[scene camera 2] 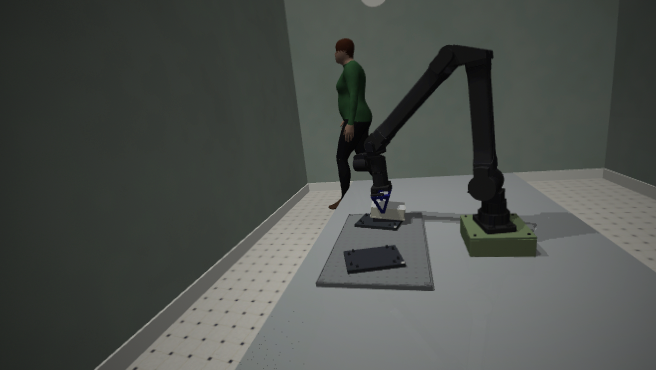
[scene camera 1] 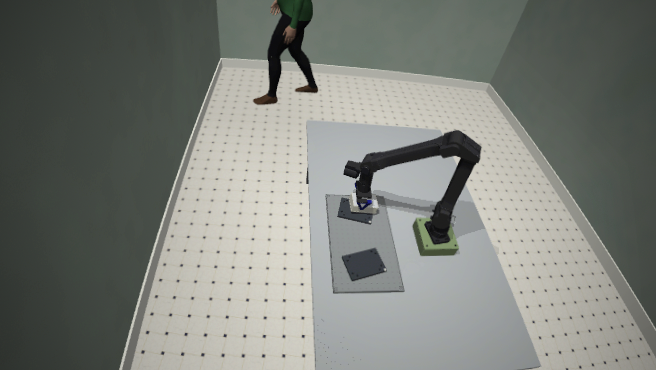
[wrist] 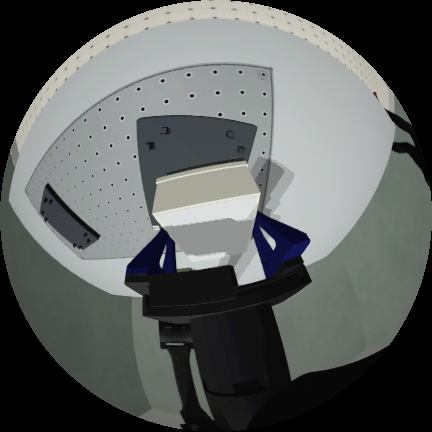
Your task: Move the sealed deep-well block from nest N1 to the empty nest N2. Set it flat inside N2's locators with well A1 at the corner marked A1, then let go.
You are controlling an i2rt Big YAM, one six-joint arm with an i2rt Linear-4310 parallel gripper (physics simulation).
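Pixels of known places: gripper, between the fingertips: (scene camera 2: 384, 209) (scene camera 1: 360, 202) (wrist: 209, 216); arm's base, origin of its link: (scene camera 2: 493, 224) (scene camera 1: 436, 232).
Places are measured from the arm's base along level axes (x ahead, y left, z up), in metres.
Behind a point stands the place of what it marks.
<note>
The sealed deep-well block (scene camera 1: 355, 204) @(x 0.350, y -0.197, z 0.023 m) (scene camera 2: 397, 211) @(x 0.266, y -0.177, z 0.004 m) (wrist: 207, 195) @(x 0.356, y -0.233, z 0.019 m) is white and cream. My gripper (scene camera 1: 364, 204) @(x 0.311, y -0.224, z -0.002 m) (scene camera 2: 382, 210) @(x 0.311, y -0.224, z -0.002 m) (wrist: 209, 216) @(x 0.311, y -0.224, z -0.002 m) is shut on it, with a blue finger at each end. The block is low over the far dark nest (scene camera 1: 345, 212) @(x 0.387, y -0.204, z -0.039 m) (scene camera 2: 367, 223) @(x 0.379, y -0.186, z -0.038 m) (wrist: 195, 145) @(x 0.377, y -0.233, z -0.038 m) and offset toward its back and arm-base side. Several small locators show on that nest in the wrist view; the block hides the rest. The near dark nest (scene camera 1: 364, 264) @(x 0.377, y 0.084, z -0.038 m) (scene camera 2: 374, 259) @(x 0.371, y 0.095, z -0.038 m) (wrist: 67, 220) @(x 0.376, y 0.043, z -0.038 m) holds no block. Each nest has a small pale corner mark. I cannot read nest or well labels.
Both nests are on a grey perforated plate (scene camera 1: 360, 237) @(x 0.351, y -0.061, z -0.050 m) (scene camera 2: 422, 250) @(x 0.223, y 0.037, z -0.050 m) (wrist: 232, 80) @(x 0.436, y -0.289, z -0.050 m) on the table (scene camera 1: 440, 310) @(x 0.110, y 0.339, z -0.063 m) (scene camera 2: 480, 310) @(x 0.156, y 0.310, z -0.063 m). The arm's green base (scene camera 1: 425, 245) @(x 0.084, y 0.056, z -0.002 m) (scene camera 2: 500, 246) @(x 0.015, y 0.085, z -0.030 m) stands to the right. A person (scene camera 1: 295, 10) (scene camera 2: 354, 95) in green is behind the table.
</note>
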